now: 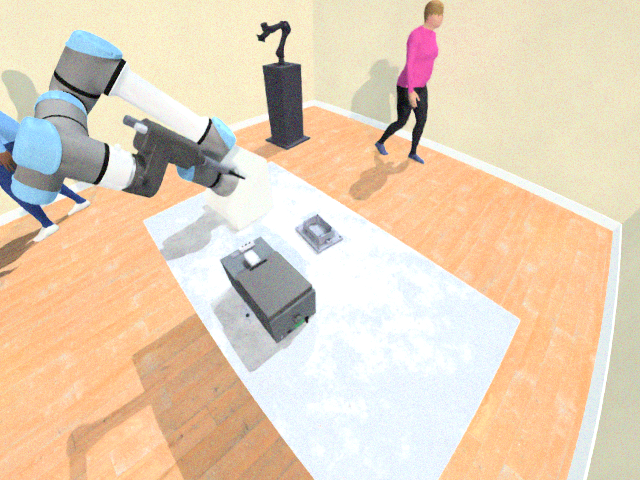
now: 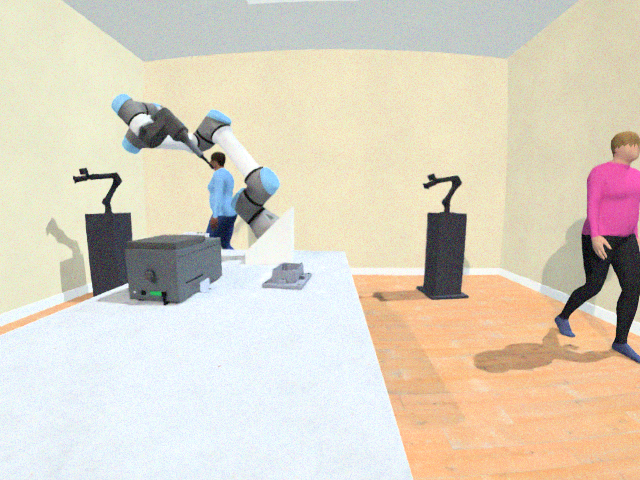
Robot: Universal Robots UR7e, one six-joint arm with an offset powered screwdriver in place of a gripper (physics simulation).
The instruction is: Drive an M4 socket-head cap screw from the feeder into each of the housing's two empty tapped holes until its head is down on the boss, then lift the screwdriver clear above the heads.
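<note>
The screwdriver (image 1: 240,176) (image 2: 210,165), in place of a gripper, points obliquely down and hangs high above the table, well apart from feeder and housing. Its tip is too small to tell whether a screw is on it. The dark grey screw feeder (image 1: 276,284) (image 2: 152,269) stands on the table, with a small pale strip with tiny dark marks at its end towards the robot's base. The grey housing (image 1: 322,239) (image 2: 287,274), a square raised wall on a flat flange, lies beside the feeder. Its tapped holes and any screws in them are too small to make out.
The white table (image 1: 392,330) (image 2: 217,382) carries the arm's pale wedge-shaped base (image 1: 245,204) (image 2: 273,245). Dark pedestals with small black arms stand beyond the table. A person in pink (image 1: 421,56) (image 2: 613,198) and a person in blue (image 2: 222,191) are on the floor around it.
</note>
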